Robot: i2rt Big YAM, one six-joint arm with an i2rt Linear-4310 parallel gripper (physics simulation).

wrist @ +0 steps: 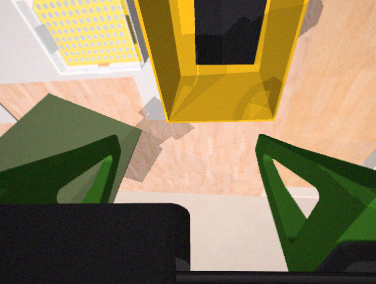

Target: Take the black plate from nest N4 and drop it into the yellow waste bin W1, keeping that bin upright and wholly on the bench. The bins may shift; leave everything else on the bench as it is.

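Places are measured from the arm's base along level axes (x back, y right, z up), in millimetres.
Where they show: gripper, between the fingertips: (187, 142).
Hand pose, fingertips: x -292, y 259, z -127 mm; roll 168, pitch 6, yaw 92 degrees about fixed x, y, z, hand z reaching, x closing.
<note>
Things, the pixels of their centre, and the offset from my fingertips. Level surfaces: height alone.
- yellow waste bin, middle of its body: (218, 25) dz -151, dx -29, dy +16 mm
- black plate, middle of its body: (228, 12) dz -200, dx -30, dy +28 mm
- white frame, middle of its body: (95, 30) dz -177, dx -5, dy -143 mm
- wooden bench top, height of its surface: dz -214 mm
The yellow waste bin (225, 97) stands upright at the top middle of the wrist view, with its near rim facing me and its far part cut off by the top edge. The black plate (227, 47) lies inside the bin, its dark surface showing between the bin's walls; its far end is out of view. My gripper (187, 142) is open wide and empty, its two green fingers apart on the near side of the bin. The fingers do not touch the bin or the plate in this view. Nest N4 cannot be made out.
A yellow perforated rack in a white frame (102, 68) stands left of the bin, close to its wall. A grey-green flat panel (75, 130) lies at the left, partly behind the left finger. A pale surface (225, 230) shows at the bottom, beyond the wooden bench top (215, 165).
</note>
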